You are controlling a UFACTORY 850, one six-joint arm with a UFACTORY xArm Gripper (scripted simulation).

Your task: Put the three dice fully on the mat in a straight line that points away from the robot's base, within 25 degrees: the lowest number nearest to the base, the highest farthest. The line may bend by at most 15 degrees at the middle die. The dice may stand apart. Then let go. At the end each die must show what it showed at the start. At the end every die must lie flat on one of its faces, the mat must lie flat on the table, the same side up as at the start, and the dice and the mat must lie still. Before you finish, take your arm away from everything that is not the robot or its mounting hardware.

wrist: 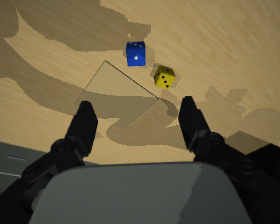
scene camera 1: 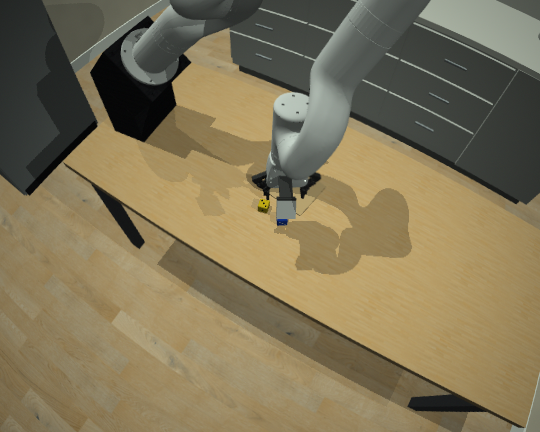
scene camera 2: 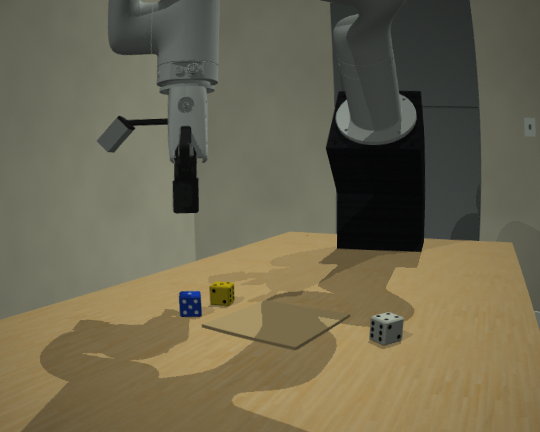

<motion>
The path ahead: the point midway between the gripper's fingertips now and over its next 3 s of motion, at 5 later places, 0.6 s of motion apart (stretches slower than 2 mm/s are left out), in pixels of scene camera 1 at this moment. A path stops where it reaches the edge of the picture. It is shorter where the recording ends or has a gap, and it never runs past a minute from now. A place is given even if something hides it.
The gripper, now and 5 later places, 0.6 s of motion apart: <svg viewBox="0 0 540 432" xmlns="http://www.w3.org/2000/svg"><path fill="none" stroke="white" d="M284 194L284 197L284 200L283 203L283 205L282 207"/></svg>
</motion>
